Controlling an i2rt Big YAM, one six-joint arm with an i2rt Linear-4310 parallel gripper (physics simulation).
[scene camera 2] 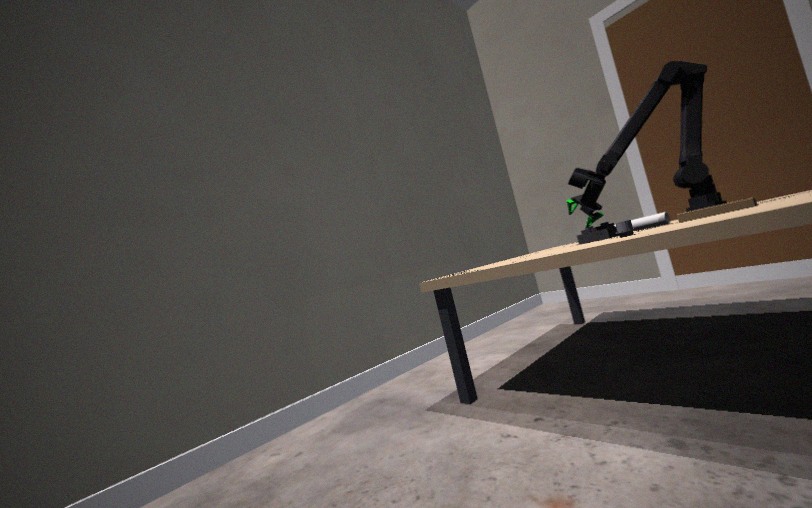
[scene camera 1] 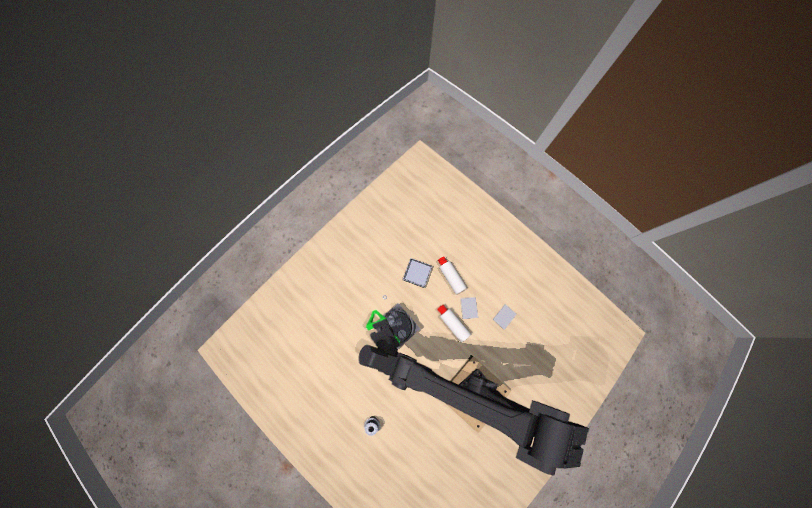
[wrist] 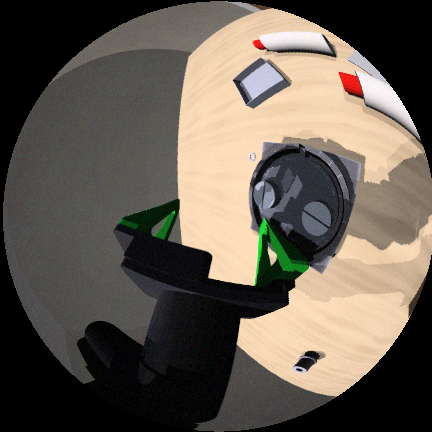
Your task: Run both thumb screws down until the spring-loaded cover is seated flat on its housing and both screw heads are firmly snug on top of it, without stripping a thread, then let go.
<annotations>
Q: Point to a grey square plate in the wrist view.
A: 258, 81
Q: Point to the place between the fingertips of my gripper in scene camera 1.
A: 379, 319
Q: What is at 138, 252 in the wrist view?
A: My gripper.
</annotations>
